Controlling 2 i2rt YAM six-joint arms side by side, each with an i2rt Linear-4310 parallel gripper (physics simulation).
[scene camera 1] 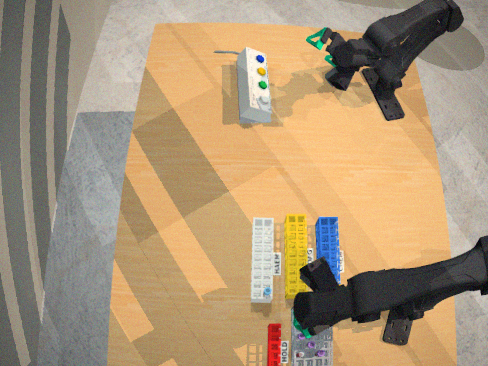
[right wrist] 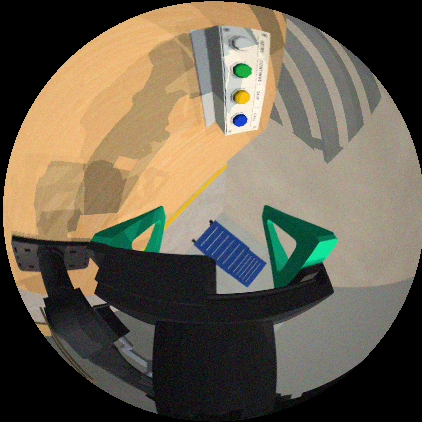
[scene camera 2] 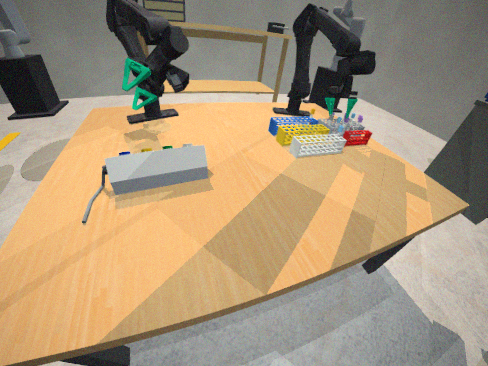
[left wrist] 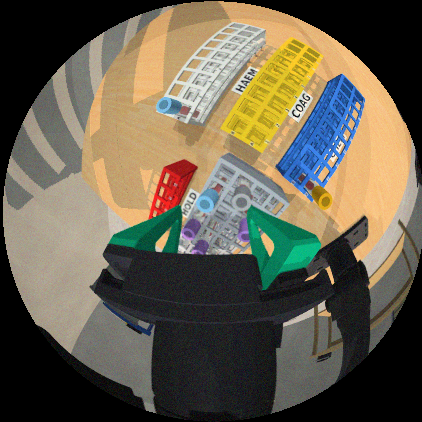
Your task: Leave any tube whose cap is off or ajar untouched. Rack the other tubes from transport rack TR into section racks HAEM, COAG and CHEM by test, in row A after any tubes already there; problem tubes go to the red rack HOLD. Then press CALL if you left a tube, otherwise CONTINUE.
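Pixels of known places: left gripper, fingertip midpoint: (scene camera 2: 338,117) (left wrist: 214,210); right gripper, fingertip midpoint: (scene camera 1: 316,48) (right wrist: 213,210) (scene camera 2: 129,100); left arm's base at its link origin: (scene camera 1: 402,307) (scene camera 2: 291,113) (left wrist: 336,248); right arm's base at its link origin: (scene camera 1: 382,93) (right wrist: 48,254) (scene camera 2: 153,116).
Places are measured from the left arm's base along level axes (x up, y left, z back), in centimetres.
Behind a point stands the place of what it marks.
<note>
My left gripper (scene camera 1: 303,327) @[x 8.9, y 10.5, z -25.2 cm] (scene camera 2: 339,117) @[x 8.9, y 10.5, z -25.2 cm] (left wrist: 214,210) @[x 8.9, y 10.5, z -25.2 cm] is open and empty above grey transport rack TR (left wrist: 239,161) @[x 2.3, y 7.0, z -26.7 cm]. TR holds a light blue-capped tube (left wrist: 205,202) @[x 9.4, y 10.3, z -26.3 cm], a grey-topped tube (left wrist: 242,201) @[x 9.4, y 7.7, z -24.5 cm] and several purple-capped tubes (left wrist: 191,229) @[x 9.3, y 13.8, z -25.1 cm]; its near part is hidden by the gripper. White HAEM (scene camera 2: 317,145) @[x 3.0, y -1.8, z -39.1 cm] has a light blue-capped tube (scene camera 1: 267,291) @[x 9.4, y 6.9, z -35.4 cm] (left wrist: 166,105) @[x 9.4, y 6.5, z -34.9 cm] at its near end. Yellow COAG (left wrist: 272,100) @[x 3.0, y -1.6, z -30.0 cm] shows no tube. Blue CHEM (left wrist: 307,137) @[x 1.3, y -2.7, z -23.8 cm] has a gold-capped tube (left wrist: 324,200) @[x 9.4, y 1.6, z -20.2 cm]. Red HOLD (scene camera 1: 274,345) @[x 0.8, y 17.7, z -29.5 cm] (left wrist: 180,172) @[x 4.8, y 12.7, z -30.5 cm] shows no tube. My right gripper (scene camera 1: 317,49) @[x 14.1, y -60.2, z -41.2 cm] (scene camera 2: 129,99) @[x 14.1, y -60.2, z -41.2 cm] (right wrist: 213,210) @[x 14.1, y -60.2, z -41.2 cm] is open and empty.
The button box (scene camera 1: 245,90) @[x 6.9, y -43.8, z -56.7 cm] (scene camera 2: 157,170) @[x 4.6, y -48.3, z -59.8 cm] stands apart from the racks, with a blue CALL button (right wrist: 240,120) @[x 6.9, y -56.8, z -56.1 cm] and a green CONTINUE button (right wrist: 242,70) @[x 6.9, y -47.6, z -52.5 cm]. A grey cable (scene camera 2: 92,200) @[x 0.5, y -61.9, z -66.3 cm] leaves one end. The left arm covers part of CHEM and TR in scene camera 1.
</note>
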